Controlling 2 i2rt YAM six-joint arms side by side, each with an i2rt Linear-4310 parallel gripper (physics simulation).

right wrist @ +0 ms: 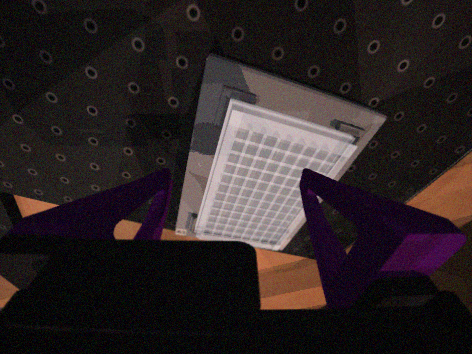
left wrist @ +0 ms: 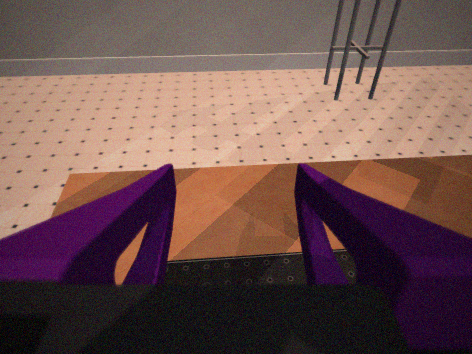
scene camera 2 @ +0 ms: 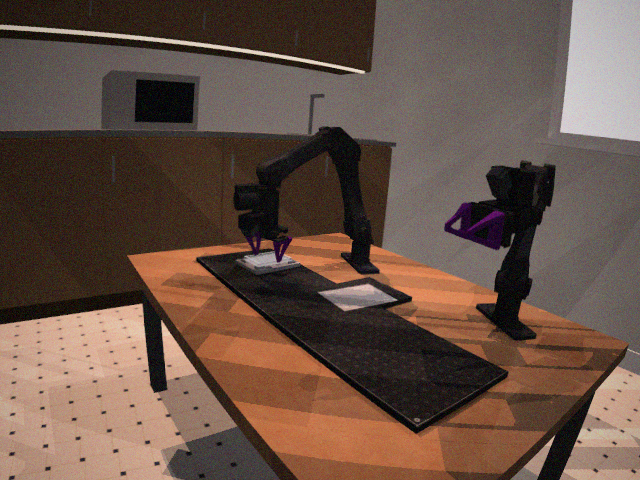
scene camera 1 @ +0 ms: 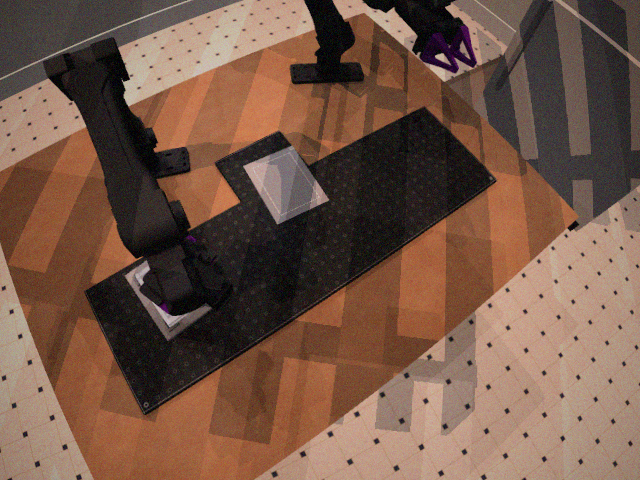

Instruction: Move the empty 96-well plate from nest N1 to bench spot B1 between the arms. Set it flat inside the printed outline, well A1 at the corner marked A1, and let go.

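Seen in the pictures: left gripper, fingertip midpoint: (left wrist: 235, 177) (scene camera 2: 455, 230) (scene camera 1: 466, 68); right gripper, fingertip midpoint: (right wrist: 235, 176) (scene camera 2: 267, 258); left arm's base at its link origin: (scene camera 2: 504, 321) (scene camera 1: 326, 73); right arm's base at its link origin: (scene camera 2: 359, 264).
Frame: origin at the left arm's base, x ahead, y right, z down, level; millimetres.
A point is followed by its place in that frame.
Observation:
The clear-white 96-well plate (right wrist: 265, 185) @(x 592, y 393, z -34 mm) (scene camera 2: 264, 257) @(x 594, y 399, z -37 mm) sits flat in the grey nest N1 (right wrist: 300, 97) @(x 645, y 357, z -25 mm) (scene camera 2: 258, 269) @(x 613, y 317, z -26 mm). In scene camera 1 the arm hides most of the plate. My right gripper (right wrist: 235, 176) @(x 587, y 365, z -44 mm) (scene camera 2: 267, 256) @(x 587, y 365, z -44 mm) is open over the plate. In the right wrist view the plate is turned askew to the fingers; the right-hand fingertip overlaps its edge, and the left-hand one shows beside the nest. Bench spot B1 (scene camera 1: 289, 188) @(x 375, y 144, z -15 mm) (scene camera 2: 359, 297) @(x 357, y 144, z -15 mm) is a pale pad with a printed outline; its A1 mark is unreadable. My left gripper (scene camera 1: 464, 67) @(x 299, y -197, z -280 mm) (scene camera 2: 471, 238) (left wrist: 235, 177) @(x 299, y -197, z -280 mm) is open, empty and raised away from the board.
The black perforated board (scene camera 1: 361, 222) @(x 475, y 1, z -13 mm) (scene camera 2: 382, 356) @(x 384, y -150, z -13 mm) lies on the wooden table (scene camera 1: 361, 361) @(x 760, y 52, z 0 mm) (scene camera 2: 248, 403) @(x 642, y -269, z 0 mm). Both arm bases stand behind it, one on each side of B1. A stool (left wrist: 345, 50) stands on the floor beyond the table. A counter runs behind in scene camera 2.

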